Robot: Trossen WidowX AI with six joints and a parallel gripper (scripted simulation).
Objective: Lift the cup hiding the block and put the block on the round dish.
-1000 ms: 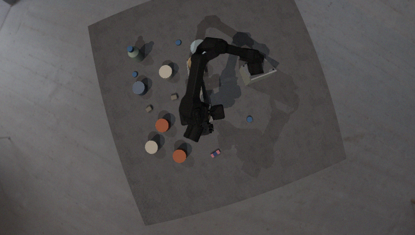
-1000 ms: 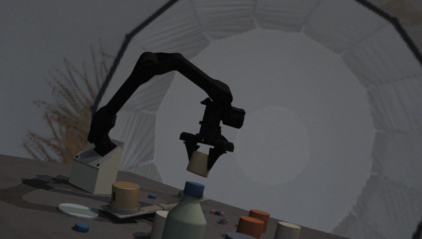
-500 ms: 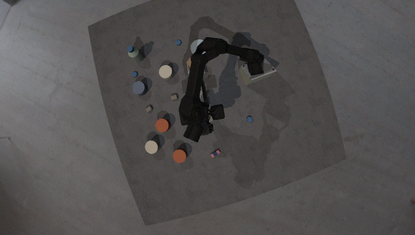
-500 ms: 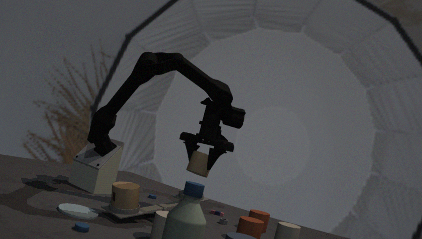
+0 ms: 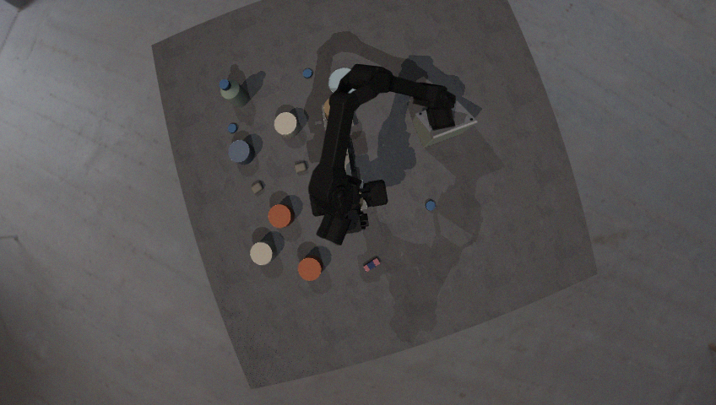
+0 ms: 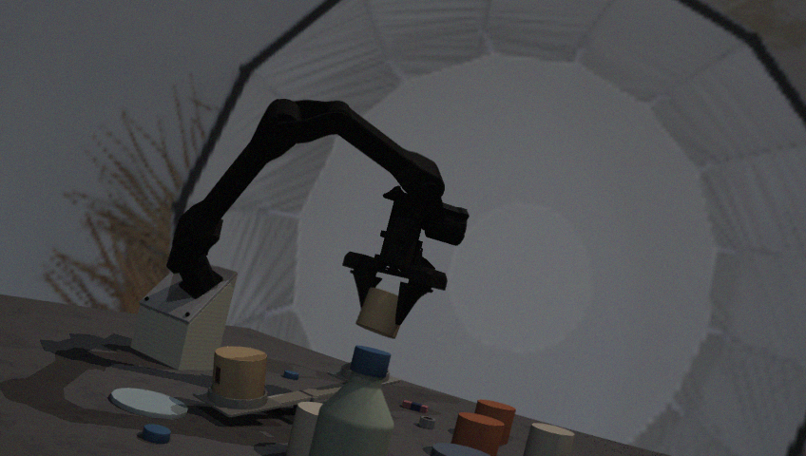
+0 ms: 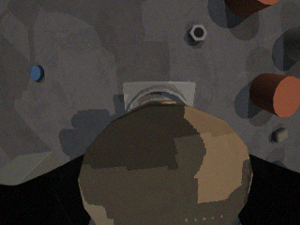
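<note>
My gripper tip is now 8 cm above the grey-green block and 1 cm to the left of it. From my gripper tip the other things lie so: red-blue piece (21 cm to the left, 16 cm below, 2 cm behind); then nut (16 cm below, 11 cm to the left, 7 cm ahead); then round dish (37 cm to the right, 17 cm below, 5 cm behind).
</note>
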